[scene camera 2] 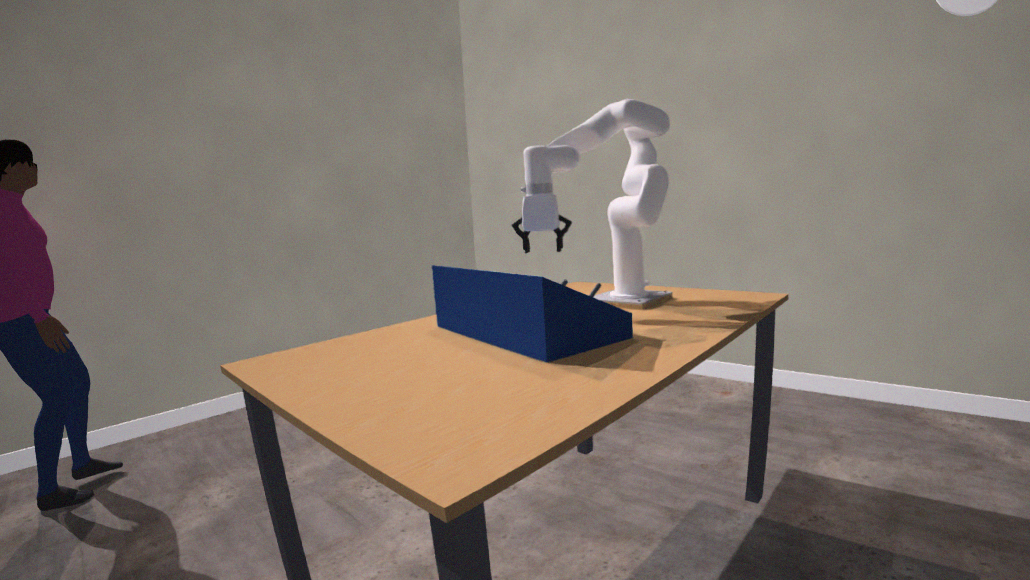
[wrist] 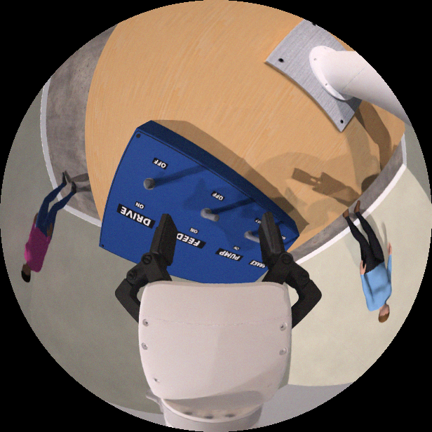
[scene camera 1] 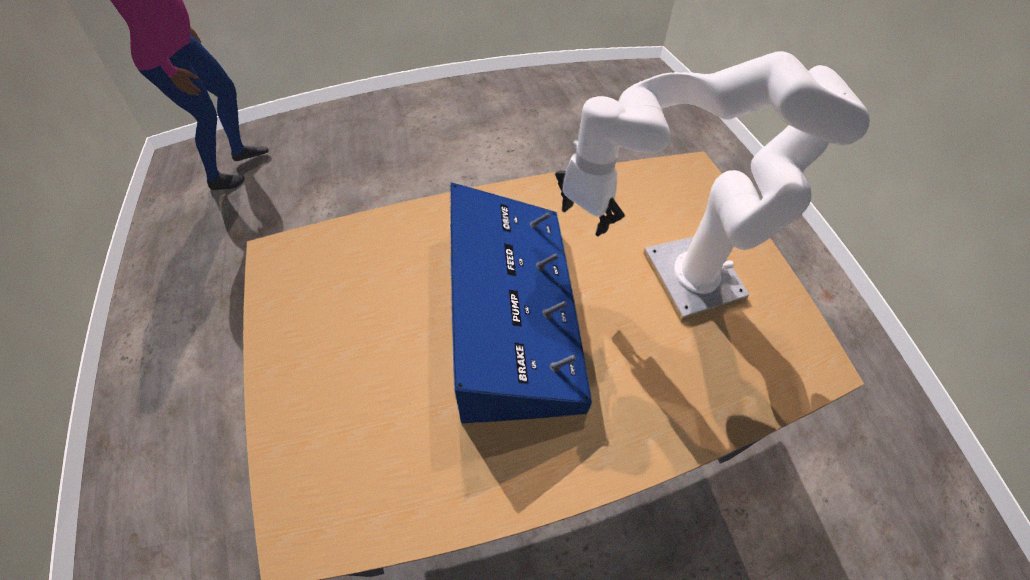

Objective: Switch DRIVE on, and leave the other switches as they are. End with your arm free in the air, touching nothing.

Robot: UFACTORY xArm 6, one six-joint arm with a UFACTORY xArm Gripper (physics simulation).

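Frame: origin at the arm's base, x up, y left, z back, level; centimetres.
Where they show: gripper, between the fingertips: (scene camera 2: pixel 543 252) (scene camera 1: pixel 584 220); arm's base, origin of its link: (scene camera 2: pixel 629 295) (scene camera 1: pixel 697 273).
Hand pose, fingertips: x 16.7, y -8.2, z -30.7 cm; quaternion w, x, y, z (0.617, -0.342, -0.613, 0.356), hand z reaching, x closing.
Note:
Each offset is from my fingertips to the top centre of the thing. Level surfaces: height alone.
A blue sloped switch box (scene camera 1: pixel 479 302) (scene camera 2: pixel 490 309) (wrist: pixel 120 175) stands on the table. The DRIVE lever @(dx -5.9, dy -8.9, dz -6.0 cm) (scene camera 1: pixel 541 220) (wrist: pixel 149 183), at the far end in scene camera 1, leans toward its OFF label. The FEED lever @(dx -5.9, dy +2.9, dz -7.9 cm) (scene camera 1: pixel 547 261) (wrist: pixel 210 215), PUMP lever @(dx -5.9, dy +14.7, dz -9.9 cm) (scene camera 1: pixel 555 309) (wrist: pixel 251 235) and BRAKE lever @(dx -5.9, dy +26.6, dz -11.9 cm) (scene camera 1: pixel 563 362) lean the same way. The BRAKE lever is hidden behind a finger in the wrist view. My gripper (scene camera 1: pixel 583 220) (scene camera 2: pixel 542 250) (wrist: pixel 216 221) is open and empty, pointing down in the air above the box's level, toward its DRIVE end, apart from the levers.
The wooden table @(dx -18.9 cm) (scene camera 1: pixel 345 324) (scene camera 2: pixel 374 403) (wrist: pixel 165 75) carries my arm's metal base plate (scene camera 1: pixel 670 270) (wrist: pixel 295 62) on the levers' side of the box. A person in a pink top (scene camera 1: pixel 158 36) (scene camera 2: pixel 21 266) (wrist: pixel 37 247) and one in a light blue top (wrist: pixel 377 285) stand off the table.

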